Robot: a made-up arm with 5 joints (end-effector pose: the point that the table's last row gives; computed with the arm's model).
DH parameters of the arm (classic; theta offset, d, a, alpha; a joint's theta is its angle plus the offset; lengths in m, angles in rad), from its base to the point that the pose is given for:
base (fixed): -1.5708 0.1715 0 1.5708
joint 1: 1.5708 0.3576 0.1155 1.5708
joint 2: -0.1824 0 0.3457 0
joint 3: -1.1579 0 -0.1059 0
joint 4: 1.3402 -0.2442 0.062 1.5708
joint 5: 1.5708 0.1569 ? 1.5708
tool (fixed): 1.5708 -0.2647 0 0
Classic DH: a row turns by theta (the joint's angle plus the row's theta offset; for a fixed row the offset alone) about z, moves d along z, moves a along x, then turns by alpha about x.
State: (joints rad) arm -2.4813 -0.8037 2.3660 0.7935 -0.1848
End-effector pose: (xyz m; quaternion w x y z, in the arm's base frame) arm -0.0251 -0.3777 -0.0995 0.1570 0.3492 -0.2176 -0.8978
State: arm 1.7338 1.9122 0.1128 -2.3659 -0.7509
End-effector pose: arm -0.5133 -0.1567 0.1807 0.3179 -0.9328 0.1496 -0.0801
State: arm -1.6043 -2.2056 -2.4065 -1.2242 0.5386
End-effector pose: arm 0.1405 0.3368 0.5075 0.4670 0.8561 -0.1908 -0.1125
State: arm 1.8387 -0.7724 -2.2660 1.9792 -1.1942
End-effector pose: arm 0.1230 0.2240 0.1367 0.0469 -0.8617 0.4792 -0.1600
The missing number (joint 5, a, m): 0.0646
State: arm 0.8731 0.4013 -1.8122 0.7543 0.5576
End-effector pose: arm -0.4688 0.4410 0.1113 0.9348 -0.1487 0.2434 -0.2115
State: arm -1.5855 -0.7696 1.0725 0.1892 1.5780
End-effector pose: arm -0.0286 -0.3431 0.6759 0.0106 -0.9698 0.2435 0.0009
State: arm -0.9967 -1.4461 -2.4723 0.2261 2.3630
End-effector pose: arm -0.1630 0.3023 0.5430 0.0296 -0.2703 0.7464 -0.6075
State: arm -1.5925 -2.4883 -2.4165 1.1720 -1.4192
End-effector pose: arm -0.3749 0.2828 0.1504 0.2903 0.0252 -0.0621 -0.9546
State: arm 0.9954 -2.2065 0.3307 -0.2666 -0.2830
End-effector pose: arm -0.3447 0.0011 0.0432 0.3845 -0.2858 0.8227 -0.3061
